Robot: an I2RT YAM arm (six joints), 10 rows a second.
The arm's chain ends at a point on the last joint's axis. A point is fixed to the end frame.
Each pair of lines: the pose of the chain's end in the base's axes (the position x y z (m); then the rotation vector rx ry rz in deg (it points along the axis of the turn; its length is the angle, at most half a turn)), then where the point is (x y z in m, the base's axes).
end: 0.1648, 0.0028, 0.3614, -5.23, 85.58, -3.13
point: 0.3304 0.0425 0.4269
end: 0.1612, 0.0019, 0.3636, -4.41, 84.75, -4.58
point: 0.3267 0.0379 0.4315
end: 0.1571, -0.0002, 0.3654, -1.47, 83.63, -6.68
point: 0.3227 0.0258 0.4373
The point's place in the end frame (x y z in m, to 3 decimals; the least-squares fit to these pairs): -0.056 0.030 0.171
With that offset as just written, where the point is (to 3 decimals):
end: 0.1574, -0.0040, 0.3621, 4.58, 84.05, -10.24
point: 0.325 0.002 0.434
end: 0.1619, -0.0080, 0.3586, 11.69, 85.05, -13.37
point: 0.330 -0.025 0.427
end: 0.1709, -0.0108, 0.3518, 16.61, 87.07, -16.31
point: 0.339 -0.044 0.413
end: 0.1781, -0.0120, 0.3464, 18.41, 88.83, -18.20
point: 0.347 -0.052 0.402
